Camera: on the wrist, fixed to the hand. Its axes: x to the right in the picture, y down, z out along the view.
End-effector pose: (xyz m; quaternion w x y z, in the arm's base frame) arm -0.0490 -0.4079 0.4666 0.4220 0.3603 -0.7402 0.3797
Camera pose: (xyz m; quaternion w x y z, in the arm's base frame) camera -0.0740 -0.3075 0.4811 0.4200 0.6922 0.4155 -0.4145
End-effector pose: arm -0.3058 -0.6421 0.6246 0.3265 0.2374 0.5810 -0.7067
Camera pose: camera -0.2639 -0.5681 0.5640 0.7578 0.5385 -0.2443 0.2759
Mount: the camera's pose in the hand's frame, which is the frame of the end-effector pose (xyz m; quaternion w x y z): 0.0013 0.0630 -0.0833 0.0383 0.0083 -0.0740 0.9965
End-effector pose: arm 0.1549 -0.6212 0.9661 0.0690 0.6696 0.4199 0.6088
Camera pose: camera 0.1122 -0.6954 1.0259 0.5785 -0.4897 0.6512 -0.0390
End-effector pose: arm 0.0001 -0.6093 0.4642 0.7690 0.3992 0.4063 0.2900
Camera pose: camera -0.0783 -0.5445 0.4880 0.2328 -0.4480 0.4368 -0.7445
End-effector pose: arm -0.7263 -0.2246 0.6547 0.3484 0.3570 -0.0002 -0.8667
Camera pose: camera -0.6374 -0.2524 0.6075 0.8740 -0.0478 -0.3887 0.2876
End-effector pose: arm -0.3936 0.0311 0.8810 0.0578 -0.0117 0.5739 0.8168
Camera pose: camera -0.4056 -0.0681 0.9115 0.7692 -0.6324 -0.0361 -0.0850
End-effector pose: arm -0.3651 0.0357 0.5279 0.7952 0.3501 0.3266 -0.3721
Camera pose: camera -0.3343 0.1320 0.5015 0.4225 0.3179 -0.3983 0.7495
